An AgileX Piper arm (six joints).
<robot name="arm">
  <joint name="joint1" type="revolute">
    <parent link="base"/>
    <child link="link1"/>
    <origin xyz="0 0 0.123"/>
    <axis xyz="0 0 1"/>
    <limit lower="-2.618" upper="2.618"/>
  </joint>
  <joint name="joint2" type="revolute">
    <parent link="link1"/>
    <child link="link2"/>
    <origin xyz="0 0 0"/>
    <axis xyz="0 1 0"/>
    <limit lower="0" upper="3.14"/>
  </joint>
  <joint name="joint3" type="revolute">
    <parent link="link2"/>
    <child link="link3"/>
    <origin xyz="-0.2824 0 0.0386"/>
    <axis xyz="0 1 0"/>
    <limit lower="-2.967" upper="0"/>
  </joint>
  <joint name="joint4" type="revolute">
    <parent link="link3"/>
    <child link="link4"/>
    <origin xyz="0.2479 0 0.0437"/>
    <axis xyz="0.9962 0 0.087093"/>
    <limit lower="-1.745" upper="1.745"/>
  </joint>
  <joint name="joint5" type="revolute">
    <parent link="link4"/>
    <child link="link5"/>
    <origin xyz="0 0 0"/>
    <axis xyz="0 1 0"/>
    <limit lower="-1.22" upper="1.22"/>
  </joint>
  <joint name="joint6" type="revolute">
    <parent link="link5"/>
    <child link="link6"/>
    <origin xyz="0.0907 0 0.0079"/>
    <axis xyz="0.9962 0 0.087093"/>
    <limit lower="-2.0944" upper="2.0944"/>
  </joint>
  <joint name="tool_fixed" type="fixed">
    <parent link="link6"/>
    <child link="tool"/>
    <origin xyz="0 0 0" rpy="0 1.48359 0"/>
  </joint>
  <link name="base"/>
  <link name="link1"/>
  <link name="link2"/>
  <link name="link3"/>
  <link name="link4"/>
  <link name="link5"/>
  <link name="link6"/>
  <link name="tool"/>
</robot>
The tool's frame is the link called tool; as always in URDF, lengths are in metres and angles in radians.
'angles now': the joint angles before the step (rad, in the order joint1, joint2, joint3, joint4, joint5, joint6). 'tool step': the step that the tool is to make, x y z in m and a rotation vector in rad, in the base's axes. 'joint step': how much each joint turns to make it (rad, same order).
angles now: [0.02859 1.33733 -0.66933 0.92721 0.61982 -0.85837]
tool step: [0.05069 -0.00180 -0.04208 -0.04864 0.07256 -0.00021]
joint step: [0.00002 0.27391 -0.11277 0.04568 -0.07419 -0.09847]
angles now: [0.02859 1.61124 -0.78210 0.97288 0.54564 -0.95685]
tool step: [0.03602 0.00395 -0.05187 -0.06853 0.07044 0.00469]
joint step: [0.02649 0.24100 -0.09887 0.01136 -0.09035 -0.04622]
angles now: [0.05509 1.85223 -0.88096 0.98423 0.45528 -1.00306]
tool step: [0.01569 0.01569 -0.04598 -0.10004 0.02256 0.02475]
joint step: [0.06999 0.16863 -0.05353 0.00759 -0.13409 -0.03076]
